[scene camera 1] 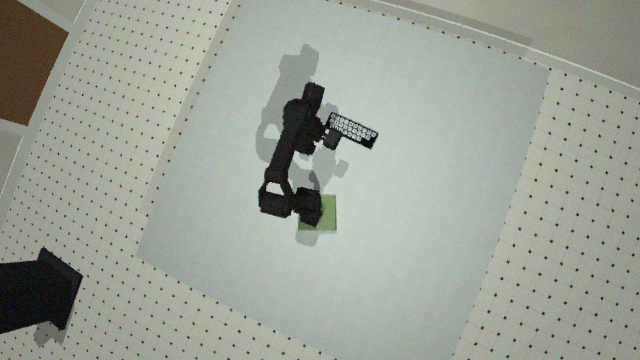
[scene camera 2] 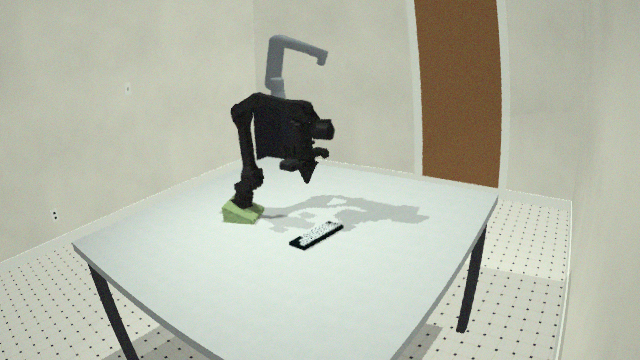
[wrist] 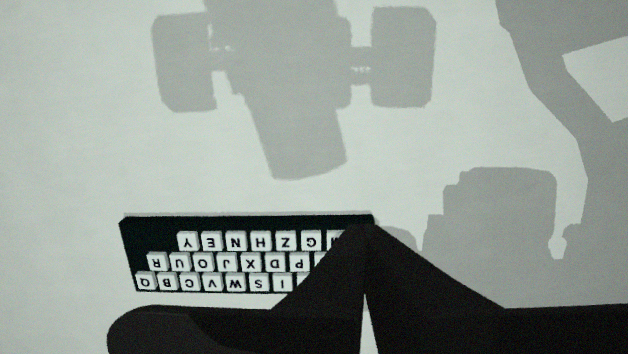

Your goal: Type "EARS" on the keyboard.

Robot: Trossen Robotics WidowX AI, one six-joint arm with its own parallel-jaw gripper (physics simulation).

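Frame: origin at the arm's base, x ahead, y left, z up, level; centimetres.
Seen in the pictures: gripper, fingertip midpoint: (scene camera 1: 316, 135) (scene camera 2: 307, 183) (wrist: 361, 237); arm's base at its link origin: (scene camera 1: 311, 216) (scene camera 2: 241, 203).
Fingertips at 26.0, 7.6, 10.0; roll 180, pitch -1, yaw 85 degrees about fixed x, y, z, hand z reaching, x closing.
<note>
Pixels of each thing's top centre, then the offset from my fingertips to it, as dx, dy, dz. Level surfaces: height alone.
- black keyboard at its top centre: (wrist: 244, 263) (scene camera 2: 316, 232) (scene camera 1: 350, 129) +9.0, -7.9, -12.7
- E key at its top centre: (wrist: 211, 242) +7.0, -10.1, -12.7
- R key at its top centre: (wrist: 156, 263) +8.5, -14.9, -12.7
- S key at its top centre: (wrist: 258, 284) +11.0, -7.1, -12.7
- table at its surface level: dz -14.5
The black keyboard (scene camera 1: 354, 131) (scene camera 2: 317, 237) (wrist: 250, 252) with white letter keys lies flat on the table. In the wrist view its letters are upside down. There, the E key (wrist: 211, 242) is in the far row, the R key (wrist: 157, 261) is at the left of the middle row, and the S key (wrist: 258, 283) is in the near row. The A key does not show; the fingers cover the keyboard's right end. My gripper (scene camera 2: 307, 181) (wrist: 361, 237) is shut and empty. Its fingertips hang above the table and overlap the keyboard's far right corner in the wrist view.
The table (scene camera 1: 425, 200) (scene camera 2: 250, 290) bears a green wedge block (scene camera 1: 329, 214) (scene camera 2: 241, 214) under my arm's base. A dark panel with a grey bent arm (scene camera 2: 274, 62) shows behind my arm. Shadows of my arm fall around the keyboard.
</note>
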